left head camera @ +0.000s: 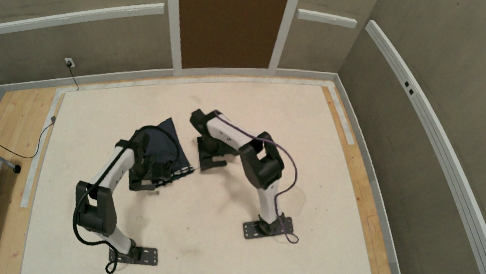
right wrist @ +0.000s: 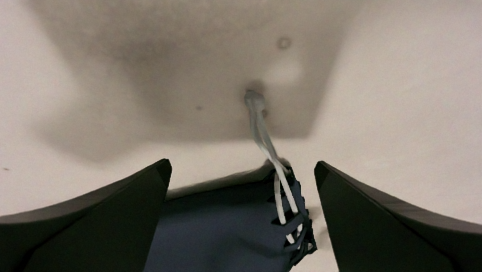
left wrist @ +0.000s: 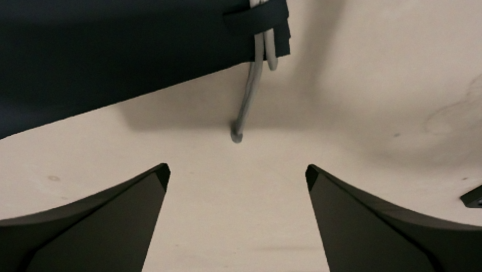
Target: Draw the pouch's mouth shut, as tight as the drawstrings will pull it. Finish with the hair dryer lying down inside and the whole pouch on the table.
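Observation:
The dark navy pouch lies on the pale table, partly under my left arm. Its mouth edge faces the front, with light cord threaded through slits; how far it is drawn shut is unclear. One grey drawstring runs out from a mouth corner to a knot on the table. The other drawstring runs from the opposite corner to a knot. My left gripper is open above the table beside its cord. My right gripper is open, right of the pouch. The hair dryer does not show.
The pale table carries both arm bases. A black cable loops over the pouch from my left arm, and a purple cable hangs along my right arm. A small dark part shows at the left wrist view's right edge.

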